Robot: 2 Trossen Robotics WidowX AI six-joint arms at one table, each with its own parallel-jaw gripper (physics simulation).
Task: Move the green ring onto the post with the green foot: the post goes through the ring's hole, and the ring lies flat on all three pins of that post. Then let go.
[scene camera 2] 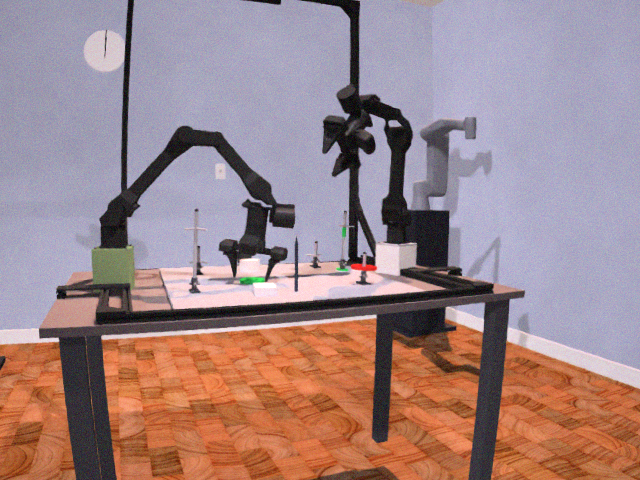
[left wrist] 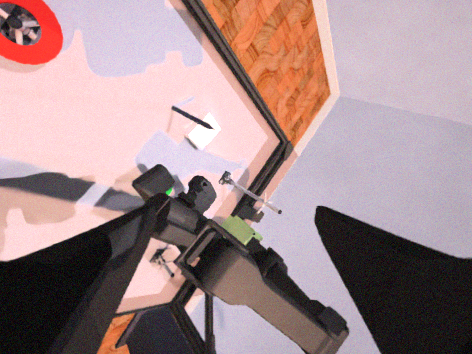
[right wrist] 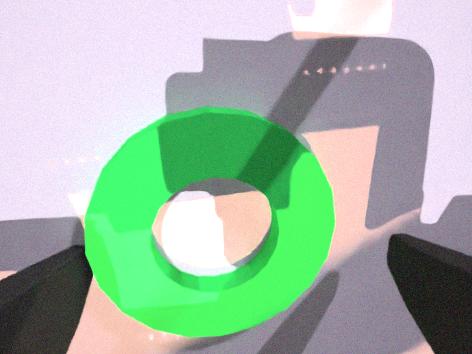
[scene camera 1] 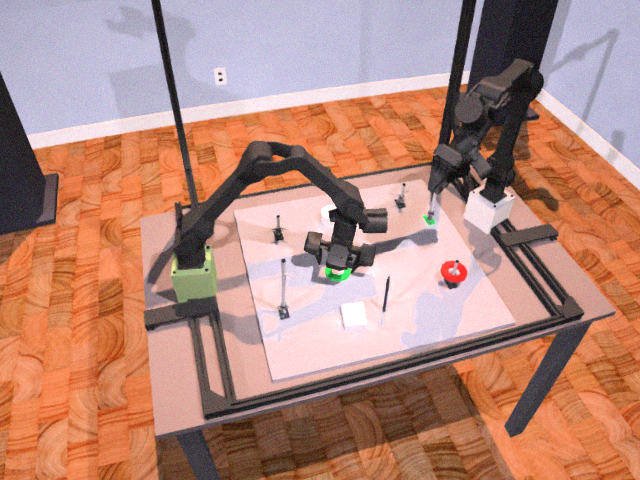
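Seen in the pictures: left gripper, fingertip midpoint: [scene camera 2: 328, 165] [left wrist: 237, 212] [scene camera 1: 432, 192]; right gripper, fingertip midpoint: [scene camera 2: 250, 279] [left wrist: 157, 192] [right wrist: 242, 254]; left arm's base, link origin: [scene camera 2: 396, 242] [scene camera 1: 492, 194]; right arm's base, link origin: [scene camera 2: 113, 247] [left wrist: 250, 245] [scene camera 1: 191, 259].
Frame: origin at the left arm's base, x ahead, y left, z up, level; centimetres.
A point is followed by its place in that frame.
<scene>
The green ring [scene camera 1: 337, 275] @(x 53.4, y -8.1, z -8.0 cm) [scene camera 2: 252, 280] @(x 53.5, y -7.4, z -7.9 cm) [right wrist: 306, 240] @(x 53.5, y -11.9, z -8.0 cm) lies flat on the mat in the middle of the table, around no post. My right gripper [scene camera 2: 251, 277] @(x 52.0, y -10.7, z -8.2 cm) [right wrist: 242, 254] @(x 52.0, y -10.7, z -8.2 cm) is open, pointing down, with its fingers apart on either side of the ring; a gap shows beside the right-hand finger in the right wrist view. The tall post with the green foot [scene camera 1: 429, 220] @(x 16.7, y -9.0, z -8.1 cm) [scene camera 2: 342, 269] @(x 17.4, y -8.2, z -8.3 cm) stands upright at the back right, with no ring on its pins; my left arm partly covers it in scene camera 1. My left gripper [scene camera 2: 329, 162] @(x 38.8, y 6.9, z 23.7 cm) is open and empty, high above the table.
A red ring [scene camera 1: 445, 277] @(x 33.3, y 12.4, z -4.1 cm) [scene camera 2: 356, 267] @(x 33.4, y 12.7, z -3.8 cm) [left wrist: 51, 37] @(x 32.4, y 12.3, z -3.7 cm) sits on a short post at the right. Another tall post [scene camera 1: 283, 289] @(x 72.2, y -5.8, z 1.4 cm) [scene camera 2: 195, 250] @(x 72.1, y -5.7, z 1.8 cm) stands front left. Short posts [scene camera 1: 278, 235] @(x 57.5, y -31.0, z -8.0 cm) [scene camera 1: 401, 200] @(x 18.4, y -19.9, z -6.6 cm) stand farther back. A black rod [scene camera 1: 386, 297] @(x 51.2, y 8.7, z -2.8 cm) [scene camera 2: 296, 266] @(x 51.2, y 8.6, z -2.4 cm) stands near a white block [scene camera 1: 354, 315] @(x 59.1, y 6.0, z -6.8 cm) [scene camera 2: 265, 289] @(x 60.8, y 8.3, z -7.2 cm).
</scene>
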